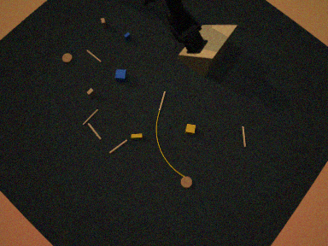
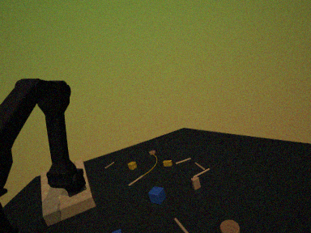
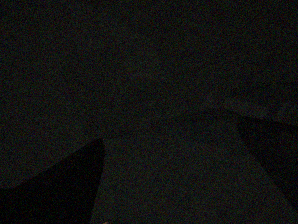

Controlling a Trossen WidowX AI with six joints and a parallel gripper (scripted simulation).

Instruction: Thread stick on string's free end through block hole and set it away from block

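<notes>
The blue cube lies 310 mm ahead of my gripper tip and 150 mm to the left of it.
</notes>
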